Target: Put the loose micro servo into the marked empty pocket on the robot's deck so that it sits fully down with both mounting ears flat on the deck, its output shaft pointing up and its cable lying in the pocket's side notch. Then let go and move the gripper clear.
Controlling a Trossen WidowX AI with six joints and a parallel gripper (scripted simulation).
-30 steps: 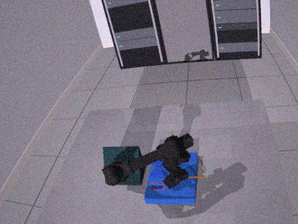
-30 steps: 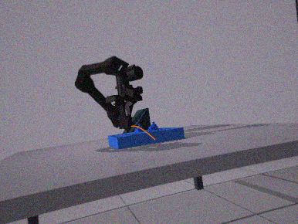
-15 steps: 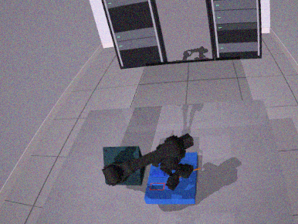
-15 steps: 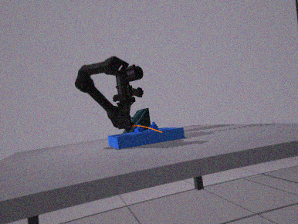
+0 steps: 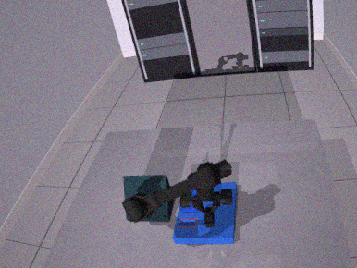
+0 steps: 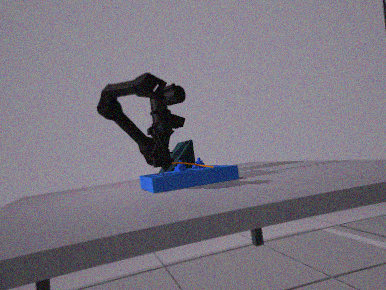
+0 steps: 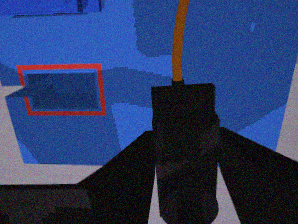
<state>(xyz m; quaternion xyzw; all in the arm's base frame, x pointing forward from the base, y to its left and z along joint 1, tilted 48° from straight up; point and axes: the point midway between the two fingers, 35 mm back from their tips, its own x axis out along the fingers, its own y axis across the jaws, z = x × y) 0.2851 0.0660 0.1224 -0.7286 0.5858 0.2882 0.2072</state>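
Right now my gripper tip is 100 mm above the blue deck and 80 mm to the right of it.
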